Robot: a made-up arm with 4 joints.
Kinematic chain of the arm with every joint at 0, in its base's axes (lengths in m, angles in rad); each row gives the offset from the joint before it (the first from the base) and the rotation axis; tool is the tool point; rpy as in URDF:
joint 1: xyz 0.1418 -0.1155 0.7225 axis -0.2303 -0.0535 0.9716
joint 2: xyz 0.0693 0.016 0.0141 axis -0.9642 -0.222 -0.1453
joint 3: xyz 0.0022 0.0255 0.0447 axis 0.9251 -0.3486 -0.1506
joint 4: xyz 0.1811 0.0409 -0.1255 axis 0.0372 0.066 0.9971
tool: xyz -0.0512 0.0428 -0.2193 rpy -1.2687 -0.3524 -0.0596
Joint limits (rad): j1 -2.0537..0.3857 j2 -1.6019..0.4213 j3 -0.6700..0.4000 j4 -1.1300..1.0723
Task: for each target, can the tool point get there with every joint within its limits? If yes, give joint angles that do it. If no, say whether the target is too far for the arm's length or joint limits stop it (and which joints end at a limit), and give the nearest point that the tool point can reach.
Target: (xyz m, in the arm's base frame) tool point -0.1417 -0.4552 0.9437
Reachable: no: joint limits stop it (at a limit: joint 1, joint 2, joint 3) | nearest point 0.2657 -0.4954 0.8889 | short by 0.413 m
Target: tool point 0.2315 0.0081 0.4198
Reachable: yes | joints 0.0906 -0.5189 -0.5404 -0.0917
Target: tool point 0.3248 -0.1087 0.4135
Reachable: yes | joints -0.9850 -0.3002 -0.4237 -0.3597
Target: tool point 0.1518 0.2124 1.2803
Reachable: no: too far | nearest point 0.2380 0.2373 0.9258 | short by 0.366 m
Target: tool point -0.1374 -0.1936 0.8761
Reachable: no: joint limits stop it (at a limit: joint 2, joint 3, joint 4) | nearest point -0.0557 -0.1750 0.5029 | short by 0.383 m
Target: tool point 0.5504 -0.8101 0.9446
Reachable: no: too far | nearest point 0.3634 -0.4930 0.8448 | short by 0.381 m
